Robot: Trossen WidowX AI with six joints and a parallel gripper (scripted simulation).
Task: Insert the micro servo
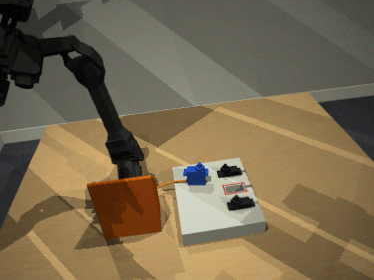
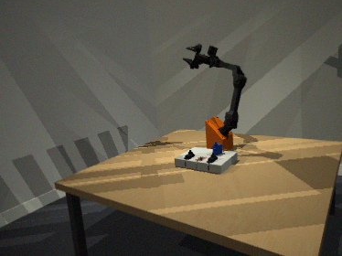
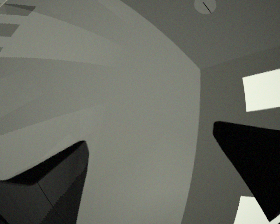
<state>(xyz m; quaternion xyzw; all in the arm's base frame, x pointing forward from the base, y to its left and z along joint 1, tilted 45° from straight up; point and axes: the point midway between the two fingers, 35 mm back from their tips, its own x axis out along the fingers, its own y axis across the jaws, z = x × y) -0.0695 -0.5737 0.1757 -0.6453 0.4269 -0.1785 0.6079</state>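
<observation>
My gripper tip is now 65 cm above the pale grey deck, 30 cm to the right of it and 27 cm short of it.
</observation>
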